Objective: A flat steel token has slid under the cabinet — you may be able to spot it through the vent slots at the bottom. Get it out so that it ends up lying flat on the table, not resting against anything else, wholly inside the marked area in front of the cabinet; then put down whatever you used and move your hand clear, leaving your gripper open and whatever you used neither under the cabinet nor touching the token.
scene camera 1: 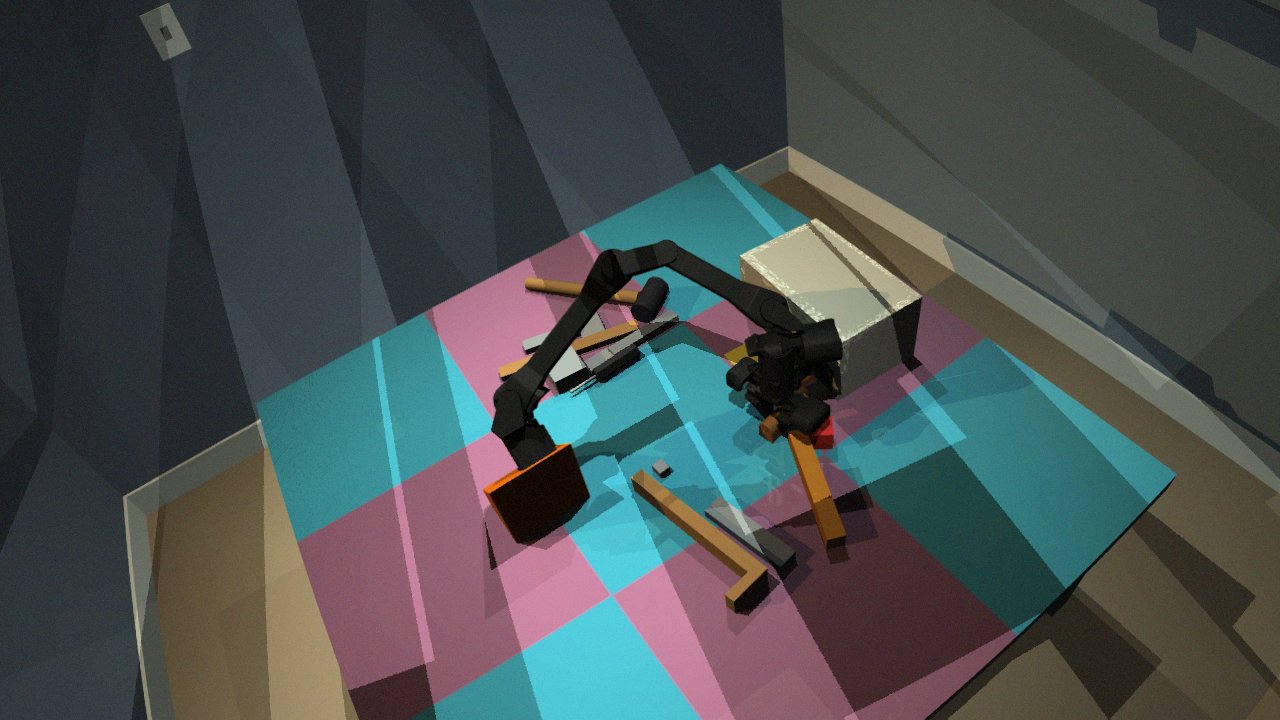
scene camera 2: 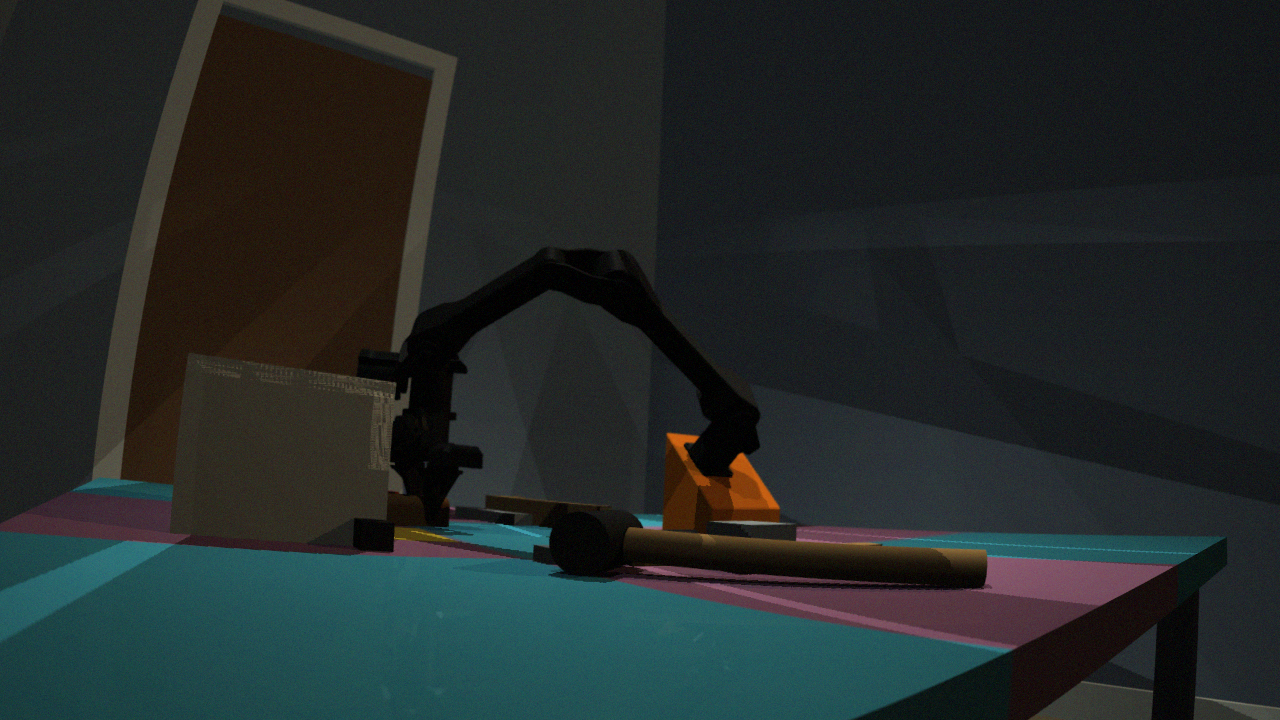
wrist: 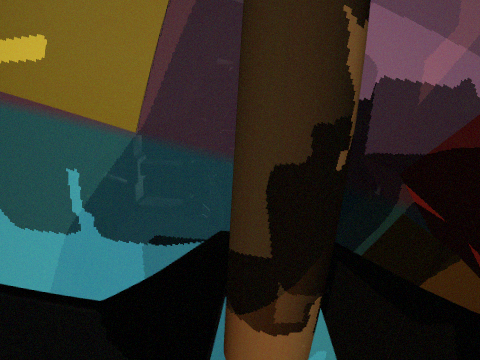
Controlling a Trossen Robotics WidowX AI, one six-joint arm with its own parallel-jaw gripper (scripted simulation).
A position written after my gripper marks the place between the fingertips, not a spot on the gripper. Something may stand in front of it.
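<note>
Scene camera 1 gives me a l-shaped wooden piece (scene camera 1: 754, 575), an orange bar (scene camera 1: 832, 531) and my own gripper (scene camera 1: 777, 425). In scene camera 2 I find my gripper again (scene camera 2: 422, 519), the l-shaped wooden piece (scene camera 2: 545, 513) and, with them, a grey bar (scene camera 2: 493, 516). My gripper is there in the wrist view too (wrist: 271, 245). The l-shaped wooden piece, though, is out of frame in the wrist view, and the grey bar is out of frame in the wrist view as well.
</note>
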